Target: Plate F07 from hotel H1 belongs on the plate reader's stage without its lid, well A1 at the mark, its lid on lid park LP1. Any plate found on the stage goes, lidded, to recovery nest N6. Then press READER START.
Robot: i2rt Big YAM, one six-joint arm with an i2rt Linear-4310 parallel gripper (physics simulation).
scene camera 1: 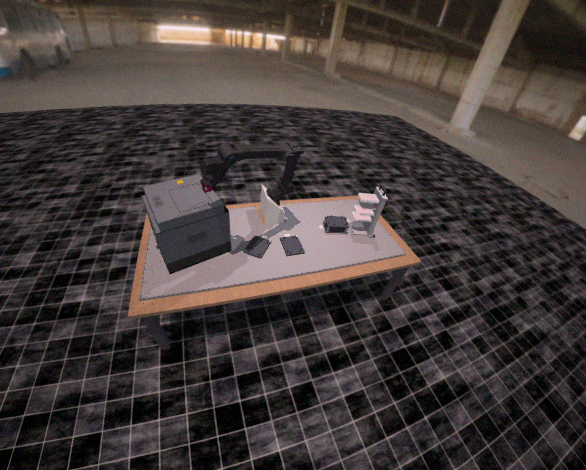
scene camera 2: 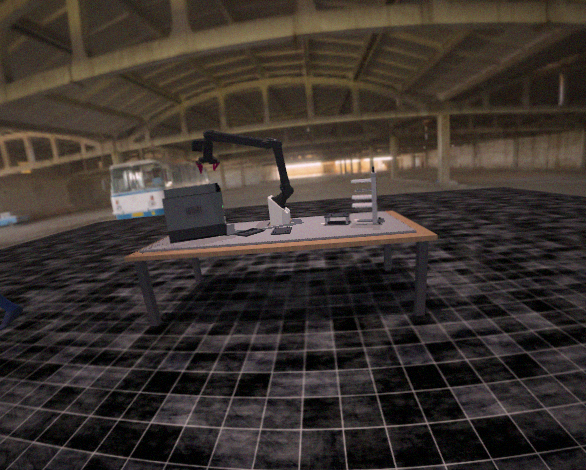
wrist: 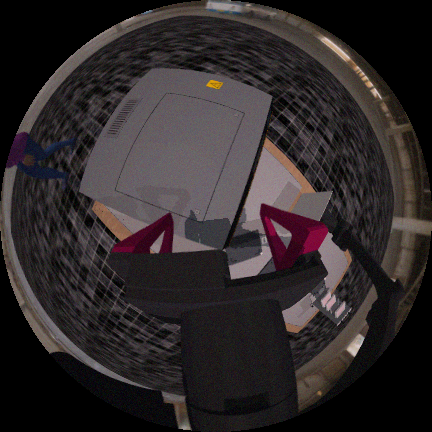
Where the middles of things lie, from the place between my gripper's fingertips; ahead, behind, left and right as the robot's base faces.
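My hand: far above the pad labelled N6 (wrist: 247, 245), a touch past it, far to the right of it.
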